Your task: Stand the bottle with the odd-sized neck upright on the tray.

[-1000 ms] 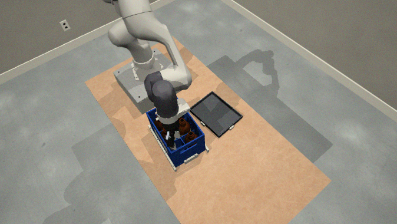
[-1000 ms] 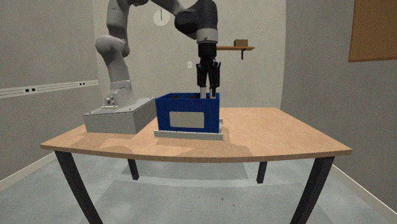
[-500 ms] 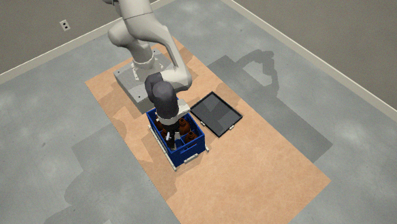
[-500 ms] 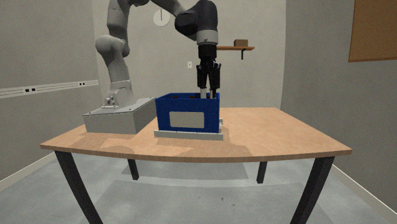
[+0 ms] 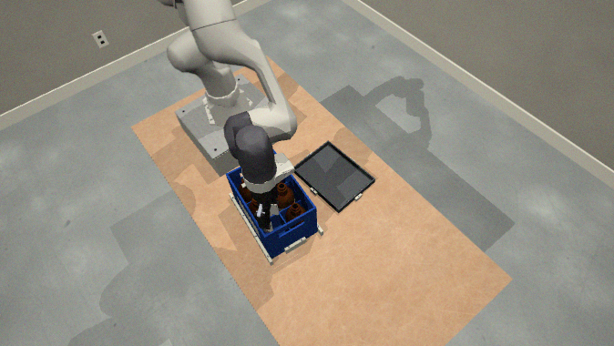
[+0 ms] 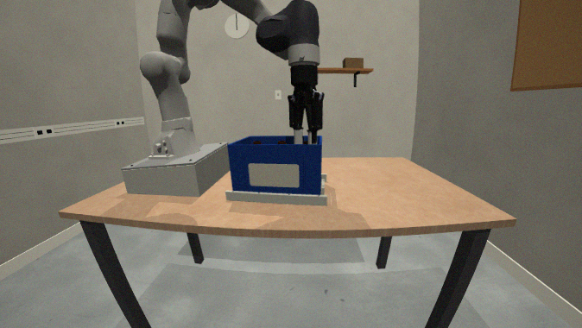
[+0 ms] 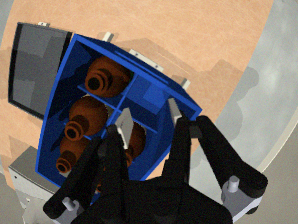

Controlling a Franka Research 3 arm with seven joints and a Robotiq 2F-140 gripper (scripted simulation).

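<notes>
Now: hand 9 cm past the blue crate, 9 cm above it and 4 cm to the right of it. The rest, counted from my hand: bottle: 17 cm behind, 8 cm below; dark grey tray: 31 cm to the left, 16 cm below, 12 cm behind.
</notes>
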